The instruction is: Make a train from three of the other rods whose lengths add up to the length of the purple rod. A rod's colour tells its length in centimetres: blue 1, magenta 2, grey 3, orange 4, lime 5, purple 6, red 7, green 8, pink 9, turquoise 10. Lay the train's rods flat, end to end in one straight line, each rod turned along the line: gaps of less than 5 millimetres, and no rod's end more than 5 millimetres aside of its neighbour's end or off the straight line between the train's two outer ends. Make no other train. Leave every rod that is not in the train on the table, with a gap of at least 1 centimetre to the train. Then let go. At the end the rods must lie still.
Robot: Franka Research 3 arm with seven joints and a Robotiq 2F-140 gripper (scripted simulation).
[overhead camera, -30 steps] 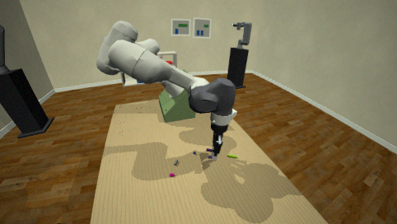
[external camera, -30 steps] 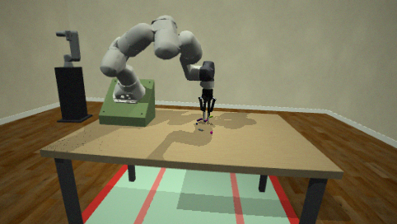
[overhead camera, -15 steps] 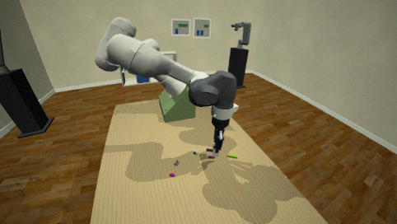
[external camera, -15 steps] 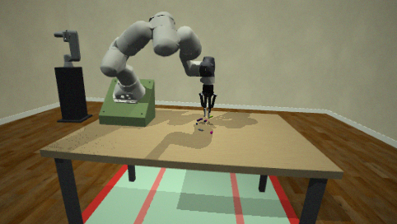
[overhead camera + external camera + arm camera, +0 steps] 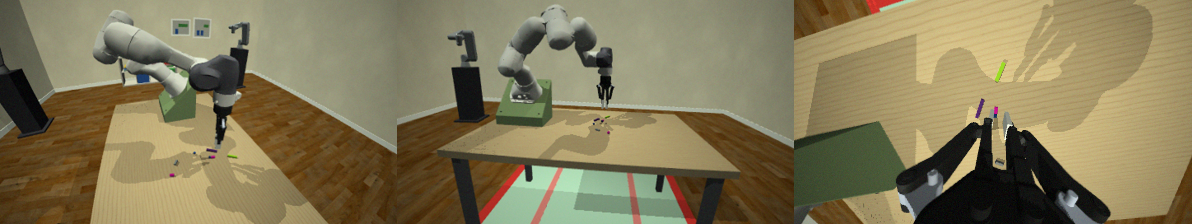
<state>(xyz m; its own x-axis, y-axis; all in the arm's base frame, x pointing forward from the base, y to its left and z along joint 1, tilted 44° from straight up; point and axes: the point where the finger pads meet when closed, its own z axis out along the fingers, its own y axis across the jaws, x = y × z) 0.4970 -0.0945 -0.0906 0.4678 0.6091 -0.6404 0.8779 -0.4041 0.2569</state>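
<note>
Right now the grey rod is 200 mm to the right of my hand, 120 mm below it and 60 mm behind it. Round my hand: purple rod (120 mm below, 50 mm behind, 10 mm to the left); dark blue piece (120 mm below, 80 mm to the right, 80 mm behind); lime rod (120 mm below, 90 mm to the left, 40 mm ahead).
</note>
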